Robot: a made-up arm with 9 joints. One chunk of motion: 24 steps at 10 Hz.
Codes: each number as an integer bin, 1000 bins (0 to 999) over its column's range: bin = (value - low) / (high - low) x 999, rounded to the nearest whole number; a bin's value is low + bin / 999 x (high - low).
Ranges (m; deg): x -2.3..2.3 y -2.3..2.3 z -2.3..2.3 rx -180..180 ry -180..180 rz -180..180
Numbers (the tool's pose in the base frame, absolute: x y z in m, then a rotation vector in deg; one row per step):
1: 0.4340 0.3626 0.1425 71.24 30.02 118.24
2: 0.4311 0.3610 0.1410 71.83 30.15 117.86
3: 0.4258 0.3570 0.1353 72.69 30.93 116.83
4: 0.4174 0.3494 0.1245 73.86 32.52 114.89
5: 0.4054 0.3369 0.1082 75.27 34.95 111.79
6: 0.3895 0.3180 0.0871 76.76 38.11 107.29
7: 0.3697 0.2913 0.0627 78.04 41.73 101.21
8: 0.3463 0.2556 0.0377 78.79 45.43 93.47
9: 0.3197 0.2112 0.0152 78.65 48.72 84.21
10: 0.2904 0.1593 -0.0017 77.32 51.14 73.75
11: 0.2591 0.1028 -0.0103 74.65 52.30 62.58
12: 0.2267 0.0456 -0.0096 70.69 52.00 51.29
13: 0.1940 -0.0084 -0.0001 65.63 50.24 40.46
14: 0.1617 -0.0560 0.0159 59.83 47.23 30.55
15: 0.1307 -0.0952 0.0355 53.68 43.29 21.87
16: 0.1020 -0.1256 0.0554 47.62 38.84 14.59
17: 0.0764 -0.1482 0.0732 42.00 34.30 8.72
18: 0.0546 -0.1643 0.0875 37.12 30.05 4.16
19: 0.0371 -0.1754 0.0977 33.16 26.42 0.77
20: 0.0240 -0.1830 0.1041 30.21 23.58 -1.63
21: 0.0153 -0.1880 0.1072 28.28 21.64 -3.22
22: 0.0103 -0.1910 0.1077 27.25 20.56 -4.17
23: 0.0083 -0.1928 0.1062 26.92 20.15 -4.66
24: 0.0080 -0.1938 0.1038 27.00 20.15 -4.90
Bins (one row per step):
1: 594 578 530 697 583 828
2: 593 578 530 699 583 827
3: 592 577 529 701 585 824
4: 590 575 527 704 590 818
5: 588 573 523 708 596 810
6: 584 569 518 713 605 797
7: 580 563 513 716 615 780
8: 575 555 508 718 626 759
9: 569 545 503 718 635 733
10: 563 534 499 714 641 704
11: 556 522 497 707 645 673
12: 549 509 497 696 644 642
13: 542 498 499 682 639 612
14: 535 487 503 666 631 584
15: 528 479 507 648 620 560
16: 522 472 512 632 607 540
17: 516 467 515 616 595 524
18: 511 464 519 603 583 511
19: 508 461 521 592 573 502
20: 505 460 522 583 565 495
21: 503 459 523 578 560 491
22: 502 458 523 575 557 488
23: 501 458 523 574 555 487
24: 501 457 522 574 555 486

